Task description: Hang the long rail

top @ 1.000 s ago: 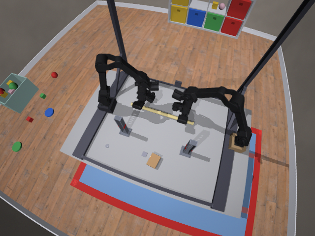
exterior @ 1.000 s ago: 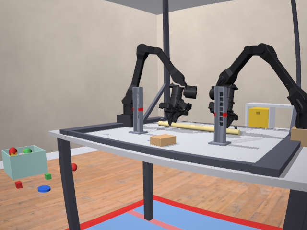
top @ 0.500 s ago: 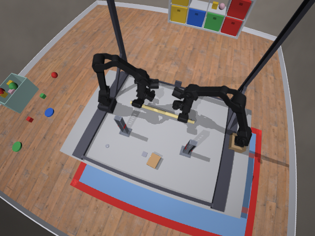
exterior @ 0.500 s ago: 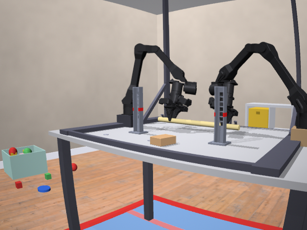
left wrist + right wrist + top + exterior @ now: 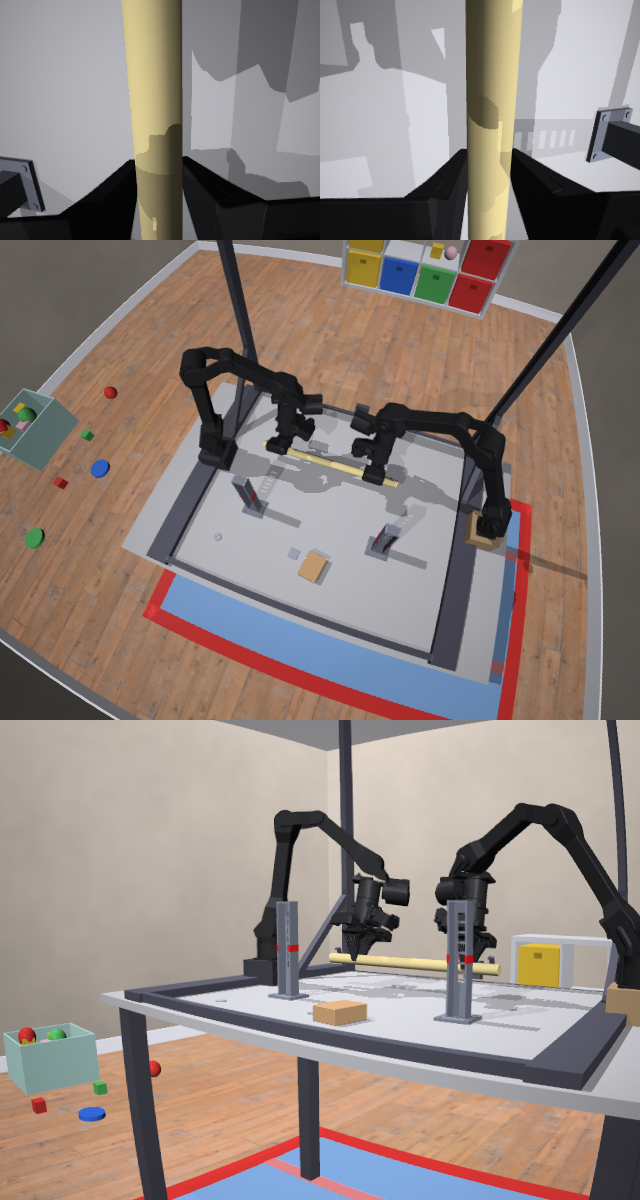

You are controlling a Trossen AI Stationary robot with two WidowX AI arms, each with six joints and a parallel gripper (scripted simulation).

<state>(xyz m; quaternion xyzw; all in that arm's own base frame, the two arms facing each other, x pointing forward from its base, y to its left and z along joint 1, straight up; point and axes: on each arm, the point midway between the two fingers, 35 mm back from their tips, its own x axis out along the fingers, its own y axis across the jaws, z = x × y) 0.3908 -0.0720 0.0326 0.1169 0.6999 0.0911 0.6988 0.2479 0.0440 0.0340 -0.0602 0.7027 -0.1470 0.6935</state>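
The long pale yellow rail is 15 cm to the left of my right hand, 1 cm below it and 1 cm ahead of it. The rest, counted from my right hand: tan box 34 cm ahead, 20 cm to the left, 8 cm below.
Right now the long pale yellow rail is 150 mm to the right of my left hand and 10 mm below it. From my left hand the other things lie so: tan box: 330 mm ahead, 100 mm to the right, 80 mm below.
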